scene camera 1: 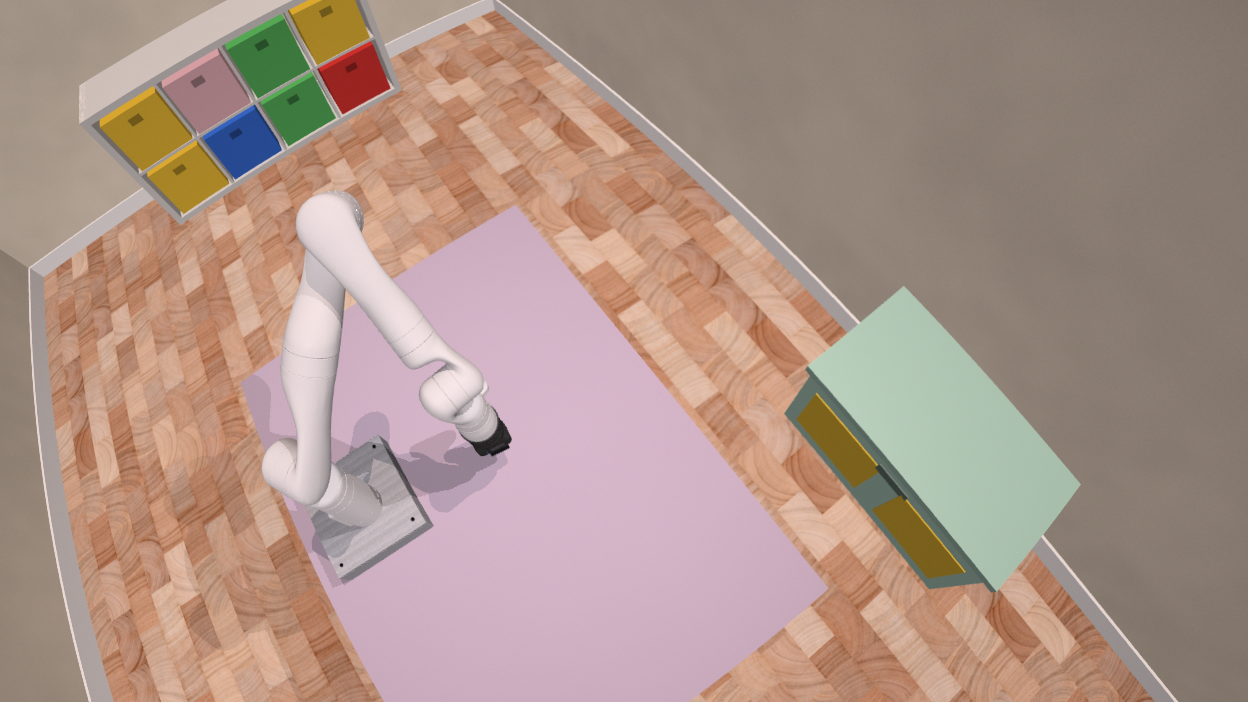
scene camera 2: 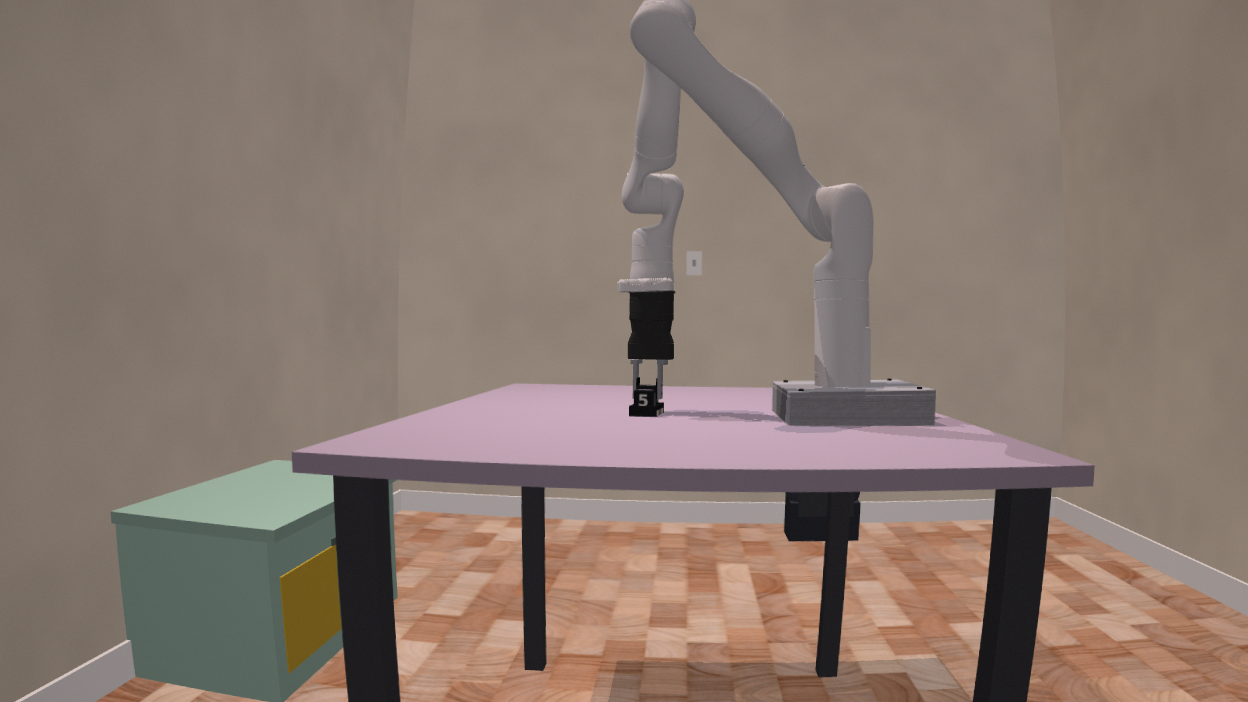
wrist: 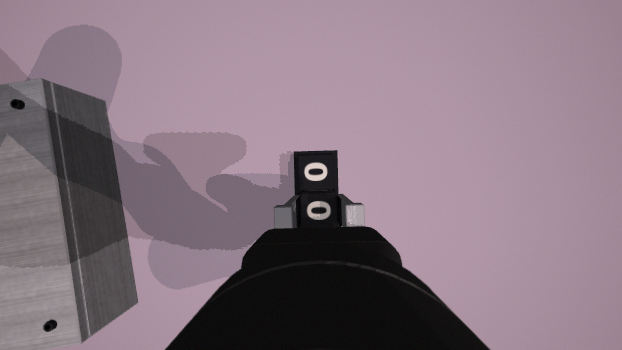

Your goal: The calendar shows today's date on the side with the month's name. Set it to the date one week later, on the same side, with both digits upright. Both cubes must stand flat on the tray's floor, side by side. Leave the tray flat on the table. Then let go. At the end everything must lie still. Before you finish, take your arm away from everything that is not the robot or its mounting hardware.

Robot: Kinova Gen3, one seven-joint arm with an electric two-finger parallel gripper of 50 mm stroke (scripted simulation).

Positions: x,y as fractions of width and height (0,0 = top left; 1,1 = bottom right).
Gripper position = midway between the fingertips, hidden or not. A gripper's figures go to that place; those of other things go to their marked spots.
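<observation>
Gripper (wrist: 0.51,0.59), 0.18 m from the lens. Cube (wrist: 0.51,0.60), 0.16 m from the lens.
</observation>
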